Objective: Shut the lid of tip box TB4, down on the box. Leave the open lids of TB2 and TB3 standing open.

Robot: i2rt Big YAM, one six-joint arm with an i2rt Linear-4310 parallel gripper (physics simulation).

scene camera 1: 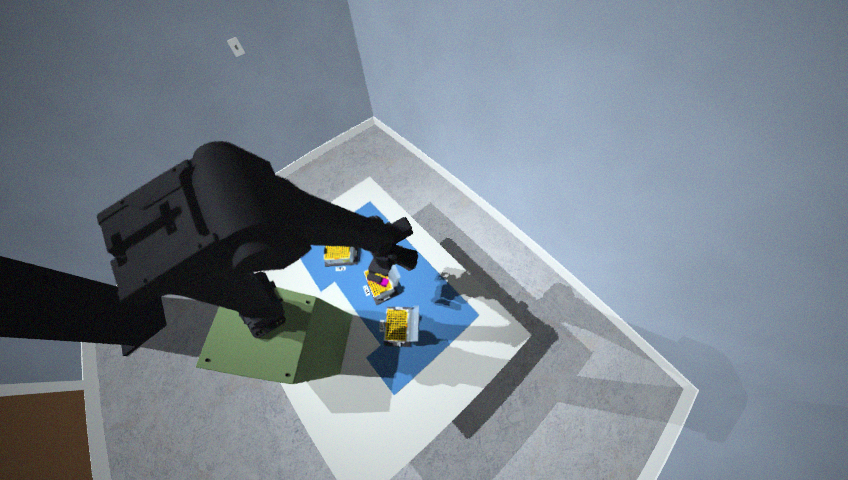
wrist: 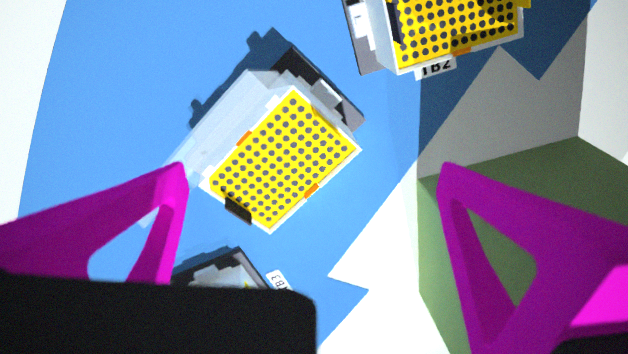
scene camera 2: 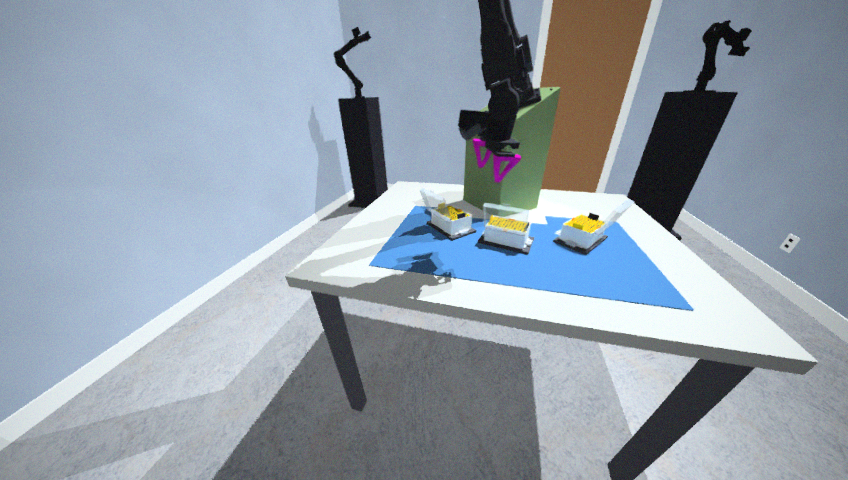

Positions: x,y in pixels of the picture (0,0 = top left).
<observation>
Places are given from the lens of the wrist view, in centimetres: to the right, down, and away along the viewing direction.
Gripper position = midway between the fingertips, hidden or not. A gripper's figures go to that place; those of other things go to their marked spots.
my gripper (wrist: pixel 312 176): 0, 0, 13
blue mat (wrist: pixel 122 92): -18, -8, 31
tip box TB3 (wrist: pixel 233 268): -10, 11, 43
The marked spots on the tip box TB3 and the blue mat are 24 cm apart.
</observation>
